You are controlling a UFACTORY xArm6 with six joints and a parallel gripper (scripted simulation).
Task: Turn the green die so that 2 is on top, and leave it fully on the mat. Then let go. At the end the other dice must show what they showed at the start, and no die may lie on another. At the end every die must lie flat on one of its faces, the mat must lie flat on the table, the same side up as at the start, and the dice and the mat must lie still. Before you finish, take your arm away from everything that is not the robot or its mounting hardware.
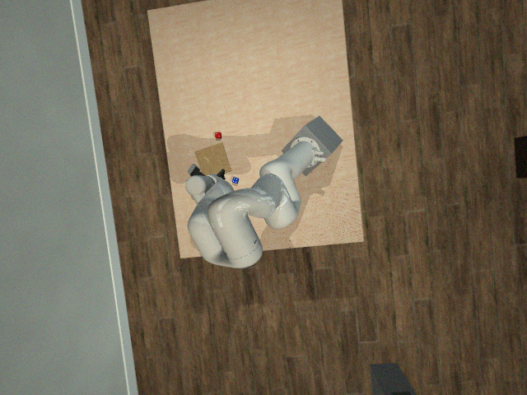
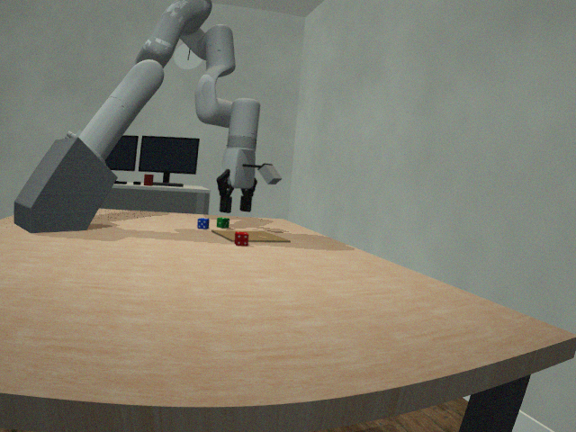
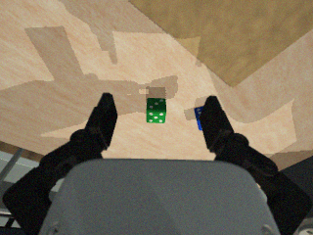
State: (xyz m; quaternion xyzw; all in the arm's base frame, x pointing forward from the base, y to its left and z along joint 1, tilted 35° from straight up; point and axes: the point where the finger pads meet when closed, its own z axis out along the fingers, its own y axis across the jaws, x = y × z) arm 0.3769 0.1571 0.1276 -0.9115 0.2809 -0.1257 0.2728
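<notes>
My hand is 40 mm above the green die, 30 mm past it and 20 mm to the right of it. Round my hand: tan mat: 110 mm to the right, 50 mm below, 50 mm ahead; then blue die: 80 mm behind, 40 mm to the right, 40 mm below; then red die: 230 mm to the right, 40 mm below, 40 mm ahead.
</notes>
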